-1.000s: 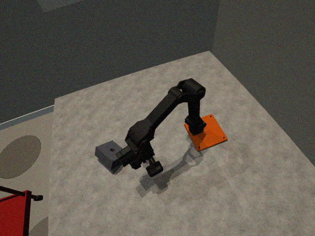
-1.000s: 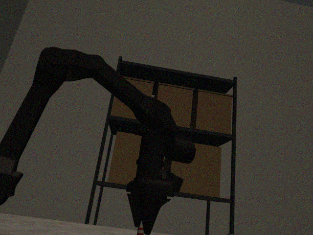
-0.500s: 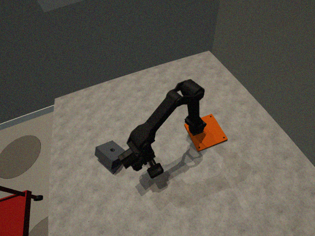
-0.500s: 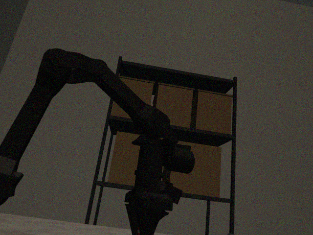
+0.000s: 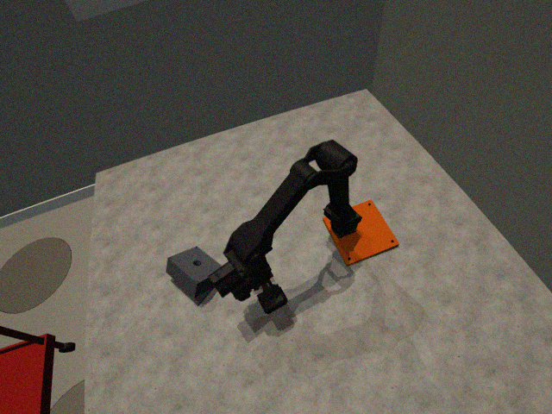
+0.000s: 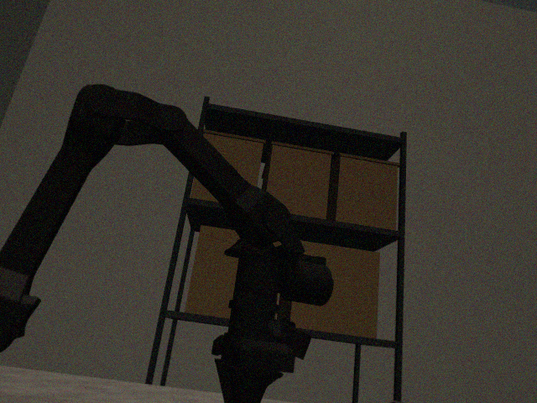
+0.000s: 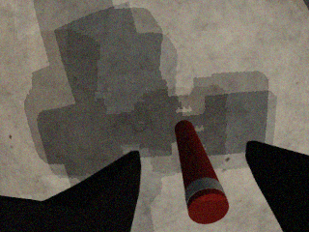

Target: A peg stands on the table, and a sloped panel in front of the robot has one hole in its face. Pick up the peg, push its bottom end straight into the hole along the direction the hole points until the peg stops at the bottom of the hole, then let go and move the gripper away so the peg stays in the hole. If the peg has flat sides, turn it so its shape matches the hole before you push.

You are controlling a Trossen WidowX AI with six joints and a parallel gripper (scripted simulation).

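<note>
My gripper tip is now 20 mm below the red round peg. The rest, counted from my gripper tip: grey sloped panel: 180 mm ahead, 120 mm to the right.
</note>
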